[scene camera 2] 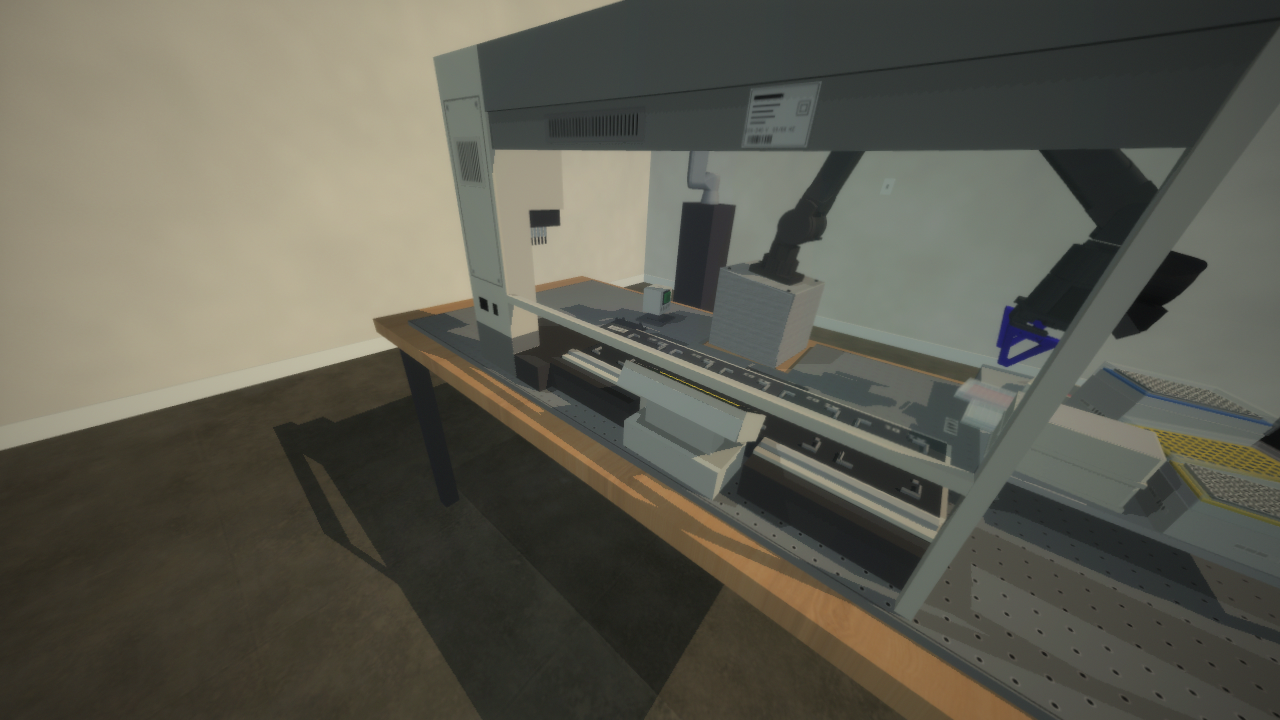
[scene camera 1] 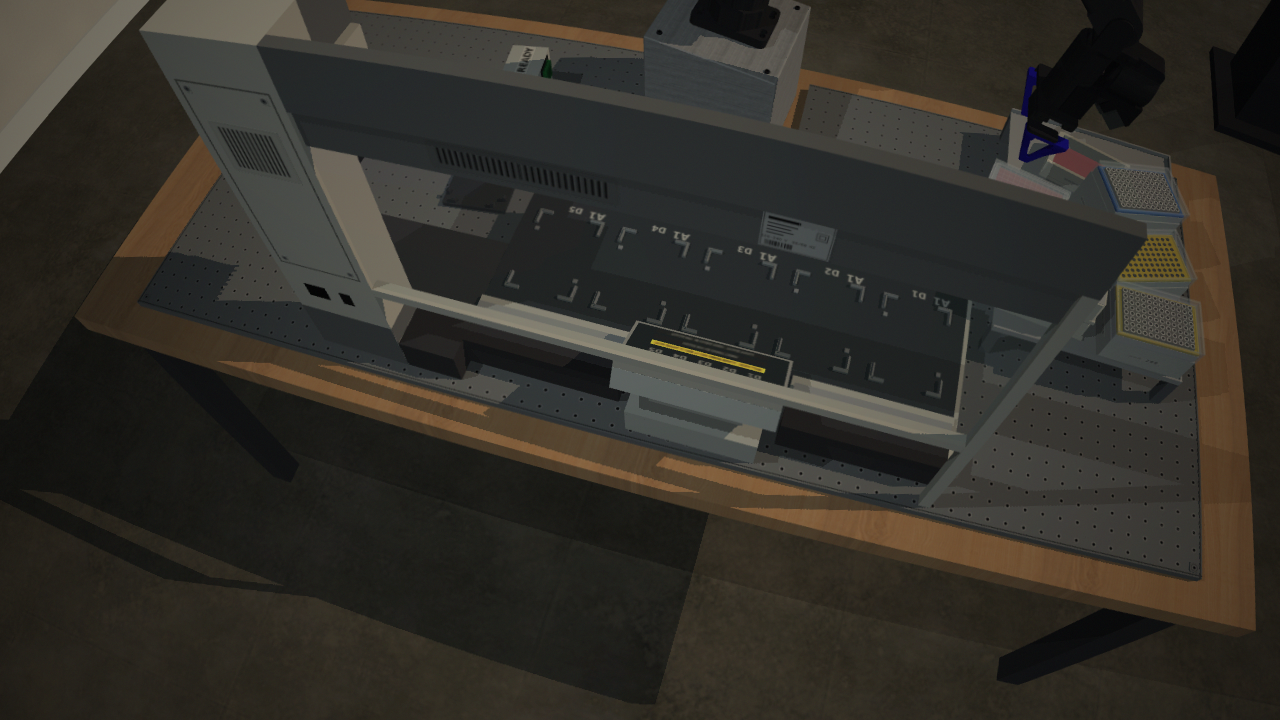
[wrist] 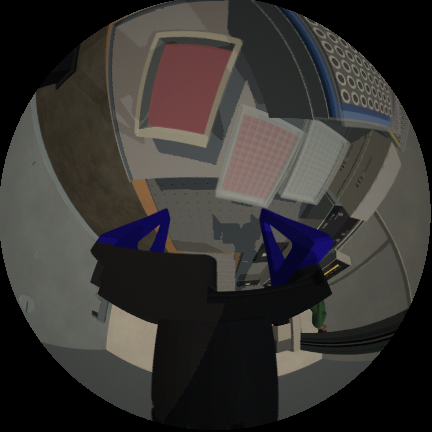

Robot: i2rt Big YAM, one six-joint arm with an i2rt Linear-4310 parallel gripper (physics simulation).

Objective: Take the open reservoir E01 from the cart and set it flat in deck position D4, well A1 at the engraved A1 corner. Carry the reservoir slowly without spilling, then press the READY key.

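Note:
An open, pale-rimmed reservoir (scene camera 1: 1074,162) (wrist: 187,90) with red liquid stands upright on a pale surface at the table's far right end; no E01 label is legible. My gripper (scene camera 1: 1026,125) (scene camera 2: 1009,345) (wrist: 214,213) is open and empty, above and to one side of the reservoir; in the wrist view the reservoir lies beyond the fingertips, up and left. Deck position D4 (scene camera 1: 640,274) is bare between its corner brackets, with its engraved A1 at the upper right corner in scene view 1. The READY key box (scene camera 1: 528,60) (scene camera 2: 657,300) stands behind the deck.
A pink gridded plate (scene camera 1: 1029,179) (wrist: 260,157) and a clear gridded plate (wrist: 317,162) stand beside the reservoir. Tip racks (scene camera 1: 1141,189) (scene camera 1: 1160,257) (scene camera 1: 1156,319) line the right end. A dark overhead beam (scene camera 1: 537,125) (scene camera 2: 895,80) and slanted post (scene camera 1: 1011,402) frame the deck. A grey block (scene camera 1: 716,85) (scene camera 2: 765,313) stands behind.

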